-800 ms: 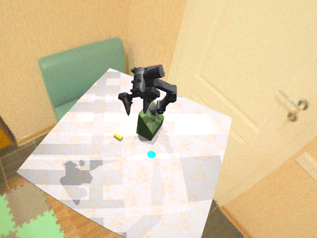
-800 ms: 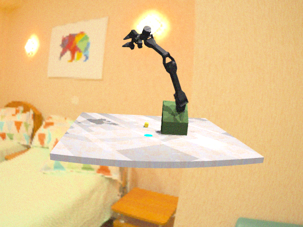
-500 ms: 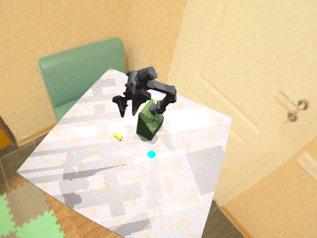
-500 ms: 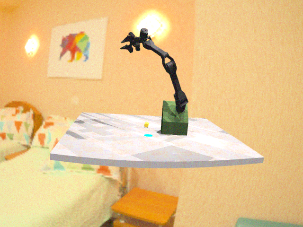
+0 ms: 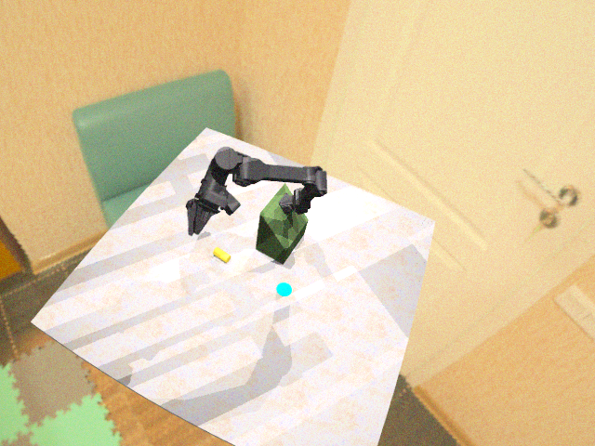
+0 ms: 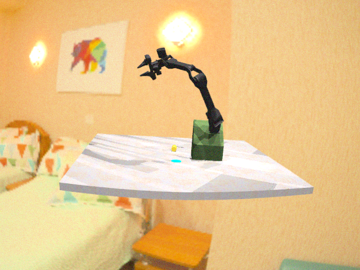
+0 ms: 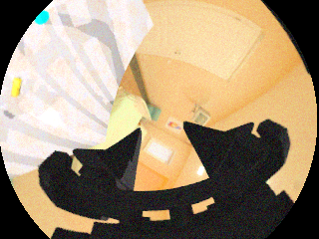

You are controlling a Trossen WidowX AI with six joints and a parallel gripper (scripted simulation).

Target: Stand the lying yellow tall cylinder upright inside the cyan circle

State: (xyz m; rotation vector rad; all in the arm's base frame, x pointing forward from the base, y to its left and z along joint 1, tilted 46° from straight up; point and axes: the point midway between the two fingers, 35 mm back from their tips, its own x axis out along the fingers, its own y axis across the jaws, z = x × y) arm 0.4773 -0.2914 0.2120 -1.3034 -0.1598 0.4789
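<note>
Now: the yellow cylinder 510 mm below my gripper tip, 270 mm behind it and 90 mm to the right of it. Round my gripper tip: cyan circle: 520 mm below, 280 mm behind, 190 mm to the left.
</note>
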